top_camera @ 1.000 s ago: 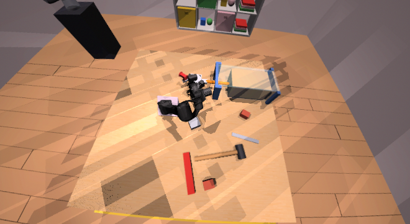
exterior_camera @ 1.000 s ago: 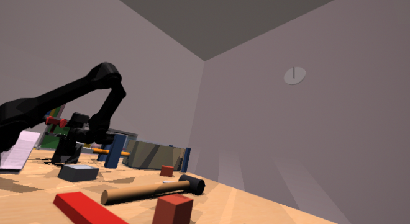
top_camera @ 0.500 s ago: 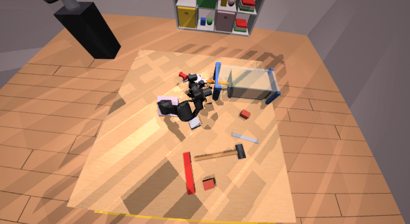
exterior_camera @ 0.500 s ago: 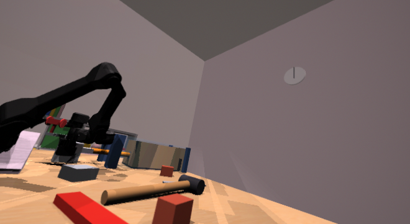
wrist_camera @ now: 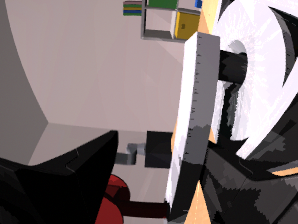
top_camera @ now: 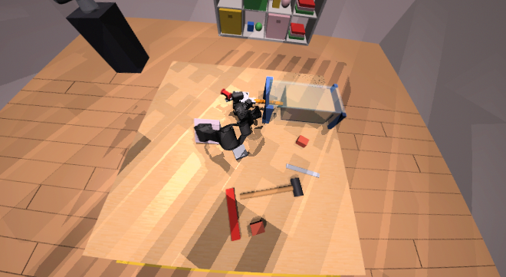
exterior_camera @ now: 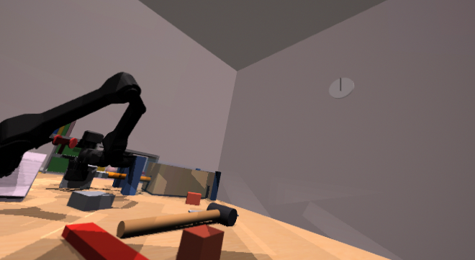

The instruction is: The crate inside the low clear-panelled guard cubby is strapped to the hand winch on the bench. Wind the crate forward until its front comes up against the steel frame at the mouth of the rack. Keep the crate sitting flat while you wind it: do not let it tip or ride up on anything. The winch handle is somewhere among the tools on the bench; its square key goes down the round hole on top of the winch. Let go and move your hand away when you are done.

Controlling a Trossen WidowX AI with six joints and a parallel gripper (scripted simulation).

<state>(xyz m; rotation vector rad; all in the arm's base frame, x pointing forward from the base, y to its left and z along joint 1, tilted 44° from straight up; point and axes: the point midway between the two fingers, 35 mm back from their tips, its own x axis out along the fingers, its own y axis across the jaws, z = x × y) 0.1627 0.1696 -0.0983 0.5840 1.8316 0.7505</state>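
Now: gripper tip 20 mm to the left of the winch handle, 10 mm past it and 10 mm above it. Also, from my gripper tip: red grip: 40 mm behind, 30 mm to the right, 20 mm above; blue steel frame: 210 mm ahead, 20 mm below; winch: 100 mm below, 30 mm ahead, 10 mm to the left.
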